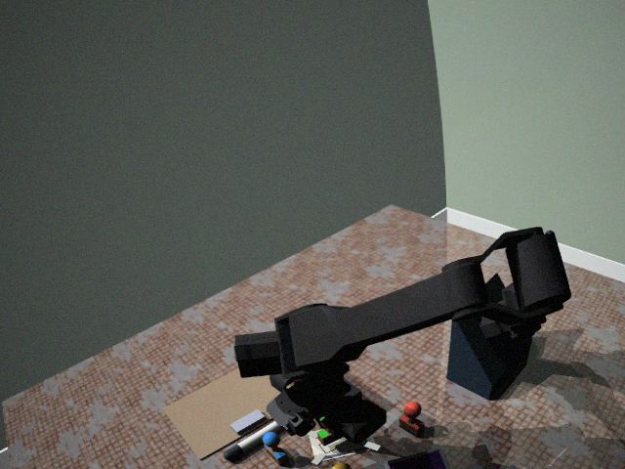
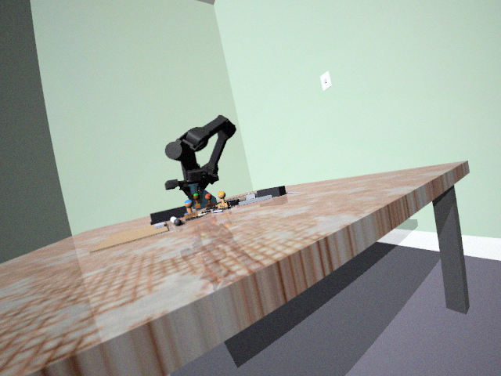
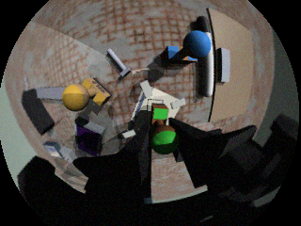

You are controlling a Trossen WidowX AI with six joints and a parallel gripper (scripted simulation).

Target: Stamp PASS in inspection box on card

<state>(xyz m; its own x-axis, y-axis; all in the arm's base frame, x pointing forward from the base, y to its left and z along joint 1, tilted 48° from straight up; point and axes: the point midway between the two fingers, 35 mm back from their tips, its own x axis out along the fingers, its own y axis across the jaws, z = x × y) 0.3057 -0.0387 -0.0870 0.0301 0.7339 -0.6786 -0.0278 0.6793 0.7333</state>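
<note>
Right now the white card is 10 mm behind my gripper tip, 10 mm to the left of it and 40 mm below it. Round my gripper tip: green-knobbed stamp right at my gripper tip; yellow-knobbed stamp 50 mm ahead, 80 mm to the left, 20 mm below; blue-knobbed stamp 80 mm ahead, 40 mm to the right, 20 mm below.
</note>
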